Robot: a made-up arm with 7 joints. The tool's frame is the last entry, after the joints. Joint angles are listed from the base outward. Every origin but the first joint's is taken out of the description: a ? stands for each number. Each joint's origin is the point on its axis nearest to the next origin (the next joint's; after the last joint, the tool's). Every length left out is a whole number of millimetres.
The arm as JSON. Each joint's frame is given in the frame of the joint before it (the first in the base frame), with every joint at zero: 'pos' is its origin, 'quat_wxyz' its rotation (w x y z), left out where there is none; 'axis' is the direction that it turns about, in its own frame. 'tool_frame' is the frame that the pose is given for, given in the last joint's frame.
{
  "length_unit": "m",
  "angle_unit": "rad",
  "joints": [
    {
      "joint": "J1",
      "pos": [
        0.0,
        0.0,
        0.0
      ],
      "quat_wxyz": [
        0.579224,
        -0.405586,
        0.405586,
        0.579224
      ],
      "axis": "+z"
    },
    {
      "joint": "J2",
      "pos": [
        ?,
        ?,
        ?
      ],
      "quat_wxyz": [
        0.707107,
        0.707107,
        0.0,
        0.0
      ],
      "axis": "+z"
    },
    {
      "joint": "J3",
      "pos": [
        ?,
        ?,
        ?
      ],
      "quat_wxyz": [
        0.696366,
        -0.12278,
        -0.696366,
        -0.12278
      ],
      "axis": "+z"
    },
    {
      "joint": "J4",
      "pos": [
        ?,
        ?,
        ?
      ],
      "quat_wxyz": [
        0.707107,
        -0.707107,
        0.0,
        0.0
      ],
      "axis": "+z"
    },
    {
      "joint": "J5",
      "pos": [
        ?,
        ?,
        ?
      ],
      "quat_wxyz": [
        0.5,
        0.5,
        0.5,
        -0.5
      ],
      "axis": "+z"
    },
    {
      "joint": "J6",
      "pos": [
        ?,
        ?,
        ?
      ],
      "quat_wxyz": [
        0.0,
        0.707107,
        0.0,
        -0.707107
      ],
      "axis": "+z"
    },
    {
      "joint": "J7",
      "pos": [
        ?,
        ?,
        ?
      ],
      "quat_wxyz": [
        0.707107,
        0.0,
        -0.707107,
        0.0
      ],
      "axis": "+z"
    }
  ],
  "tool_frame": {
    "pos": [
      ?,
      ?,
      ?
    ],
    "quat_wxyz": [
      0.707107,
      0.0,
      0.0,
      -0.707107
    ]
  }
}
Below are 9 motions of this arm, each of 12 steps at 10 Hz.
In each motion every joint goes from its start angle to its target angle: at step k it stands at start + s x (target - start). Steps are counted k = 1, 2, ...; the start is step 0. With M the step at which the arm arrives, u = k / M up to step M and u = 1 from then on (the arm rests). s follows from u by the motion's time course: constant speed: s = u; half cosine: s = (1 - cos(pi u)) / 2; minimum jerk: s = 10 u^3 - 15 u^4 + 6 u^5.
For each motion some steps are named. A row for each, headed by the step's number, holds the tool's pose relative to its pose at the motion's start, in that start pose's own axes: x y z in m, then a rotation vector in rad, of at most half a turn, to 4 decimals.
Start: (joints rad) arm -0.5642 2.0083 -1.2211 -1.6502 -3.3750 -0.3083 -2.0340
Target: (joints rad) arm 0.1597 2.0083 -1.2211 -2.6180 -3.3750 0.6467 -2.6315
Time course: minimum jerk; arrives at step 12
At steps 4, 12:
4: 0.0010 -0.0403 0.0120 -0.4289 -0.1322 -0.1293
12: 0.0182 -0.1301 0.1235 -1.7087 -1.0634 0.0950

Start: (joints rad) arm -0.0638 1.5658 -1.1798 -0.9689 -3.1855 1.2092 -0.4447
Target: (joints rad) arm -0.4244 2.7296 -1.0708 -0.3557 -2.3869 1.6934 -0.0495
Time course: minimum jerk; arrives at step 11
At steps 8, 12:
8: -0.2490 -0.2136 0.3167 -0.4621 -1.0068 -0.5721
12: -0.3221 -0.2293 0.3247 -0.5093 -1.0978 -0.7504

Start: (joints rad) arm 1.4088 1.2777 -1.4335 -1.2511 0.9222 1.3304 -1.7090
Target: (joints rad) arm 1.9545 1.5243 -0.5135 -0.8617 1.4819 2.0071 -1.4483
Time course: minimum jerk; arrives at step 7
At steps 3, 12:
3: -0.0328 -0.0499 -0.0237 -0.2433 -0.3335 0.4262
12: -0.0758 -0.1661 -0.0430 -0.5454 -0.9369 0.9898

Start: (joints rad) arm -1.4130 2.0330 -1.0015 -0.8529 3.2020 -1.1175 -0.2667
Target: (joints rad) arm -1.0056 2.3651 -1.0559 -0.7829 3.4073 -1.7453 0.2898
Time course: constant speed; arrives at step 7
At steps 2, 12:
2: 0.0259 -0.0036 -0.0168 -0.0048 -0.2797 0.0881
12: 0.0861 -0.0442 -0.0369 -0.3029 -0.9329 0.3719

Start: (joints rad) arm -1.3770 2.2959 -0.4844 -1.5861 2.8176 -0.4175 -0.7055
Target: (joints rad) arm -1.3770 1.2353 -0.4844 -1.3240 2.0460 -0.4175 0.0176
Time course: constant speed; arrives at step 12
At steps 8, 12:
8: -0.1902 -0.0178 -0.0117 -0.0722 0.1410 0.6005
12: -0.2772 -0.0698 0.0086 -0.0960 0.2417 0.8954

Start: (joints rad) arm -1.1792 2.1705 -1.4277 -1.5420 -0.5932 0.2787 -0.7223
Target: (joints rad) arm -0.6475 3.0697 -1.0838 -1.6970 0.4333 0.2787 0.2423
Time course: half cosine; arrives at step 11
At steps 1, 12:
1: -0.0024 -0.0034 0.0036 -0.0177 -0.0017 0.0313
12: -0.1879 0.0045 0.1559 -0.4294 0.5022 1.2725

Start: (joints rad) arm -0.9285 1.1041 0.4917 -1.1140 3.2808 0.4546 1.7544
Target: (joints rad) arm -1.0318 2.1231 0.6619 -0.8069 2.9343 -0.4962 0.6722
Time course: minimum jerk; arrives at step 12
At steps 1, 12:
1: -0.0015 0.0007 -0.0009 -0.0031 0.0009 -0.0114
12: -0.1956 0.2876 -0.1002 -0.9009 0.5552 -1.8476

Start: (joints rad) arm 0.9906 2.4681 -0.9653 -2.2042 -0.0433 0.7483 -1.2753
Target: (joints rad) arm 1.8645 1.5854 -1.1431 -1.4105 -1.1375 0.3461 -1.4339
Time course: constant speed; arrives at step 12
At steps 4, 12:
4: 0.0868 0.0112 -0.0505 0.2023 -0.1506 -0.3205
12: 0.3043 0.0140 0.0220 0.8463 -0.5966 -0.9419

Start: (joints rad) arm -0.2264 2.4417 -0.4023 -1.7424 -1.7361 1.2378 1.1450
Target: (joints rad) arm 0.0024 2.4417 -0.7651 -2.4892 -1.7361 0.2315 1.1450
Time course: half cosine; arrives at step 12
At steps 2, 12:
2: 0.0107 0.0006 0.0038 -0.0789 -0.0559 0.0598
12: 0.1165 0.0725 0.0578 -0.9708 -1.0353 0.8424

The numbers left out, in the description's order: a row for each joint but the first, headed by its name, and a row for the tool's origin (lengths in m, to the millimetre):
J2: 0.0 0.0 0.0
J3: 0.23 -0.084 0.0
J4: 0.028 0.0 0.0
J5: -0.019 0.16 0.0
J6: 0.0 0.0 0.0
J7: 0.0 0.0 0.0
tool: 0.0 0.0 0.0

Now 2 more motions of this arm.
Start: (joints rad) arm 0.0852 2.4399 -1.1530 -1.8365 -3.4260 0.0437 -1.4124
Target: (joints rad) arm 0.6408 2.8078 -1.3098 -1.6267 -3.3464 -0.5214 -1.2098
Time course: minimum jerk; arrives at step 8
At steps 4, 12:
4: -0.0037 0.0266 0.0361 0.4652 0.2884 -0.0473
12: 0.0256 0.0486 0.0682 0.9199 0.4305 -0.2822

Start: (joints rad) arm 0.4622 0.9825 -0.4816 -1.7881 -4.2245 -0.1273 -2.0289
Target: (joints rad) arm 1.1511 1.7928 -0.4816 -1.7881 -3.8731 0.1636 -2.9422
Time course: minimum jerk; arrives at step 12
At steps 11, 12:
11: -0.0267 0.0968 0.1632 -1.0481 0.2812 -0.8602
12: -0.0265 0.0974 0.1636 -1.0545 0.2799 -0.8633

